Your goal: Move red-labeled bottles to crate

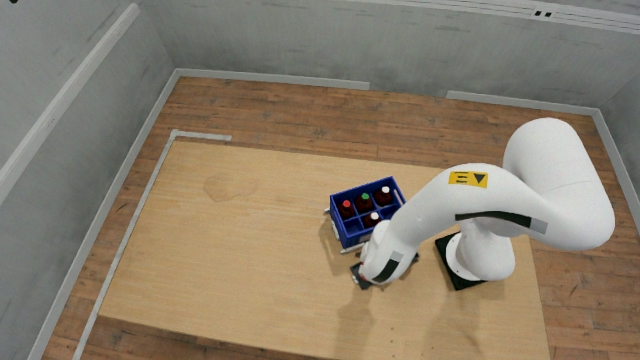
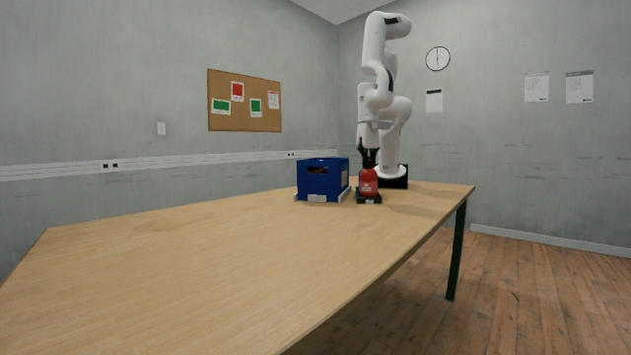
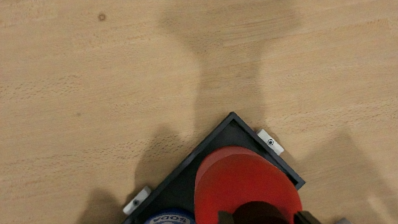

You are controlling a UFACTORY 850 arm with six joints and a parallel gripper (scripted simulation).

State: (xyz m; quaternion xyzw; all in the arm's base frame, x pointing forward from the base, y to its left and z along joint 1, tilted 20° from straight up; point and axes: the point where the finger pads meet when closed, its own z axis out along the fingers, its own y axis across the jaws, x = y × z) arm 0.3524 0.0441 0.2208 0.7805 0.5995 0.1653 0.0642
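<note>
My gripper is now 70 mm above the red-labeled bottle. From my hand the other things lie so: blue-labeled bottle: 80 mm behind, 50 mm to the right, 90 mm below; green-labeled bottle: 150 mm behind, 90 mm to the right, 90 mm below; dark tray: 80 mm behind, 50 mm to the right, 160 mm below.
</note>
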